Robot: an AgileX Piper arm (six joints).
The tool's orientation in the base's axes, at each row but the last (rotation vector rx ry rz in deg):
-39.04 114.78 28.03
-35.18 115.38 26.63
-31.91 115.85 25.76
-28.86 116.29 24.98
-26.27 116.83 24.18
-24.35 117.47 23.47
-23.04 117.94 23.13
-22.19 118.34 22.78
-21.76 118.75 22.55
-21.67 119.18 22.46
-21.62 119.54 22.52
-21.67 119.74 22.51
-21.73 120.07 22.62
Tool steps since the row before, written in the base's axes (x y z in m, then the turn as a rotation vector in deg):
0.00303 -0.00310 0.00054 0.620 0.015 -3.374
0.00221 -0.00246 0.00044 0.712 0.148 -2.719
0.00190 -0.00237 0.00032 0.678 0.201 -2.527
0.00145 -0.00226 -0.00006 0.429 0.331 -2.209
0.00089 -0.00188 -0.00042 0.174 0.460 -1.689
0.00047 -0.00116 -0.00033 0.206 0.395 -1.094
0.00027 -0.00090 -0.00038 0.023 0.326 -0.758
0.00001 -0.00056 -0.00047 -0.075 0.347 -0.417
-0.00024 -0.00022 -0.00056 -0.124 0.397 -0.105
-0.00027 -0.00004 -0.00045 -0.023 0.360 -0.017
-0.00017 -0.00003 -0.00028 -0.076 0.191 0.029
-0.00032 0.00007 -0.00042 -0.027 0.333 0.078
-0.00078 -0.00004 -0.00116 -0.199 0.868 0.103
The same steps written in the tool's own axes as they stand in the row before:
-0.00089 -0.00428 -0.00010 2.681 -0.609 2.052
-0.00075 -0.00325 -0.00005 2.038 -0.508 1.874
-0.00064 -0.00299 -0.00005 1.874 -0.429 1.786
-0.00021 -0.00268 -0.00004 1.685 -0.158 1.519
0.00023 -0.00211 -0.00003 1.329 0.133 1.144
0.00022 -0.00128 -0.00001 0.804 0.130 0.855
0.00031 -0.00097 -0.00001 0.609 0.189 0.525
0.00046 -0.00056 0.00000 0.359 0.292 0.294
0.00063 -0.00017 0.00000 0.108 0.396 0.125
0.00053 0.00002 0.00000 -0.014 0.332 0.142
0.00033 0.00001 0.00000 -0.008 0.207 0.008
0.00051 0.00014 0.00000 -0.090 0.321 0.080
0.00139 0.00014 -0.00001 -0.084 0.878 0.163

